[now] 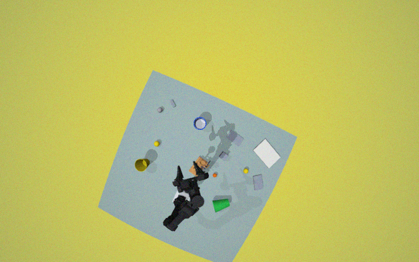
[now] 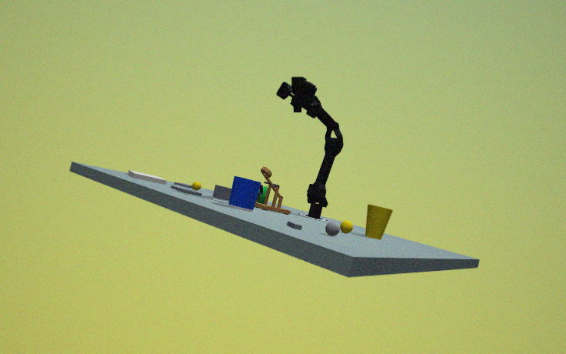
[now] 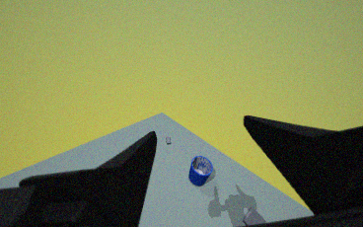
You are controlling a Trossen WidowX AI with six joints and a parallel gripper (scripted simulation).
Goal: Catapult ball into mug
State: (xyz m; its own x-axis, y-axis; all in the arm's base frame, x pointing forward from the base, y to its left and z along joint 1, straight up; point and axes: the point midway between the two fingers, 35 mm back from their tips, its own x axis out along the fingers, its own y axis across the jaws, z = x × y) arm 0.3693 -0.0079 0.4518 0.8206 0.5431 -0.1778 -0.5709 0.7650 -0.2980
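My gripper tip is now 370 mm above the wooden catapult, 90 mm to the left of it and 70 mm past it. The rest, counted from my gripper tip: blue mug (420 mm below, 220 mm ahead, 10 mm to the left); then yellow cup (420 mm below, 340 mm to the left, 200 mm behind); then orange ball (430 mm below, 210 mm to the right, 120 mm behind).
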